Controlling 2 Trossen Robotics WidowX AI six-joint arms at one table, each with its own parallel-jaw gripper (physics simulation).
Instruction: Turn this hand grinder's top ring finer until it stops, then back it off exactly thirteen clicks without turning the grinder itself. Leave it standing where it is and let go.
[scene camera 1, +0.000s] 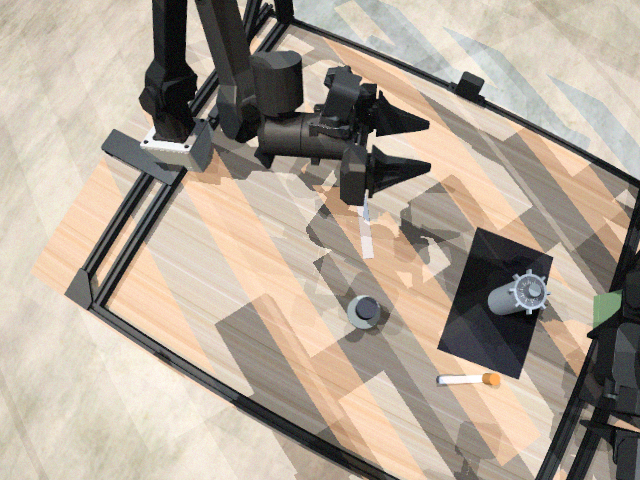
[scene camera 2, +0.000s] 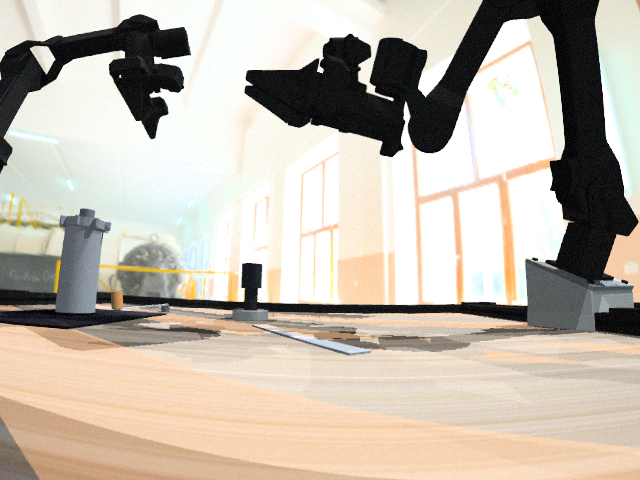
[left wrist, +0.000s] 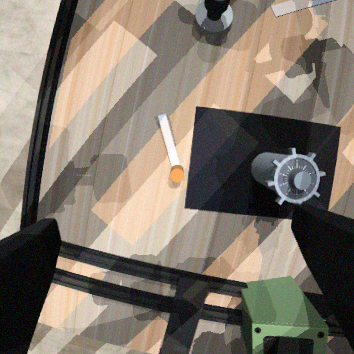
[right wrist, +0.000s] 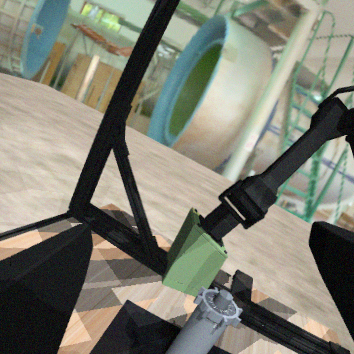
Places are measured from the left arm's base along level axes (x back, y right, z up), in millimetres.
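Where they show: left gripper, fingertip midpoint: (scene camera 1: 586, 378) (scene camera 2: 146, 130) (left wrist: 177, 224); right gripper, fingertip midpoint: (scene camera 1: 430, 145) (scene camera 2: 245, 82) (right wrist: 202, 235); left arm's base at its link origin: (right wrist: 209, 230); right arm's base at its link origin: (scene camera 1: 174, 131) (scene camera 2: 578, 271).
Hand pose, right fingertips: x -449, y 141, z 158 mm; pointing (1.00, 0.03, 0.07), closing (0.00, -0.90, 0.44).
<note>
Each offset is from my right fingertips to the top centre of the thing. "pt": to the spot under its first point.
The grey hand grinder @[dx +207, dy -129, dz -144 mm] (scene camera 1: 501, 301) (scene camera 2: 79, 271) (left wrist: 264, 167) (right wrist: 196, 334) stands upright on a black mat @[dx +205, dy -129, dz -289 mm] (scene camera 1: 465, 310) (scene camera 2: 31, 317) (left wrist: 220, 150) (right wrist: 131, 322). Its lugged top ring @[pt dx +199, dy -134, dz -145 mm] (scene camera 1: 529, 292) (scene camera 2: 85, 222) (left wrist: 297, 178) (right wrist: 218, 306) has a scale and a central knob. My left gripper (scene camera 1: 585, 378) (scene camera 2: 146, 129) (left wrist: 177, 224) is open and empty, high above the table, apart from the grinder. My right gripper (scene camera 1: 429, 145) (scene camera 2: 246, 82) is open and empty, raised well away from the grinder. The ring's scale marks are too small to read.
A white stick with an orange end @[dx +157, dy -274, dz -257 mm] (scene camera 1: 461, 379) (scene camera 2: 117, 299) (left wrist: 169, 142) lies beside the mat. A dark-handled tool @[dx -38, dy -184, dz -202 mm] (scene camera 1: 367, 307) (scene camera 2: 251, 276) (left wrist: 214, 17) stands on its round base. A flat strip @[dx -70, dy +16, dz -290 mm] (scene camera 1: 367, 242) (scene camera 2: 320, 342) (left wrist: 295, 7) lies farther off. A green arm mount (left wrist: 280, 305) (right wrist: 195, 260) stands beyond the grinder.
</note>
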